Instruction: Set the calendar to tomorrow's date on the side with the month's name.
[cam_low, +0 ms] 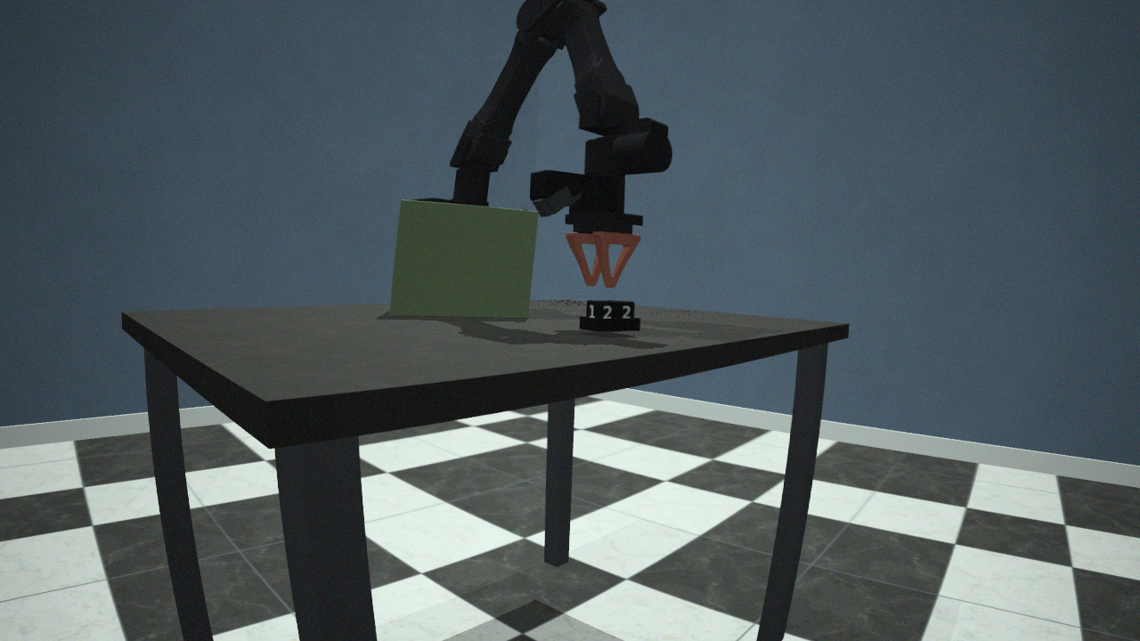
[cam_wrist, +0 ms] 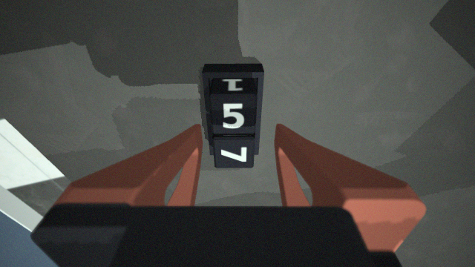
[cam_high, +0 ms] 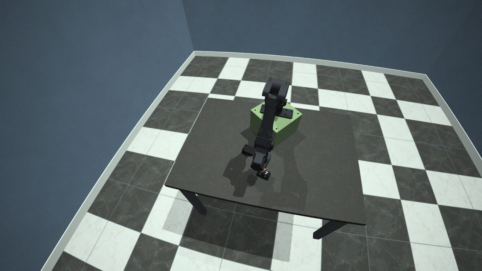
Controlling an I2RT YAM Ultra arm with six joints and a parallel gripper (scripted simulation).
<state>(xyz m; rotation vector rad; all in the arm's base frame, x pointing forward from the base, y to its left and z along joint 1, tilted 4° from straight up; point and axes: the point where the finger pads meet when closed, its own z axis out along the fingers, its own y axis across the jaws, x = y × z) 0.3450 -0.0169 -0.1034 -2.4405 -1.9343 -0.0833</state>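
My gripper is now 40 mm above the calendar cube. The rest, counted from my hand: black tray 10 mm ahead, 20 mm to the left, 60 mm below.
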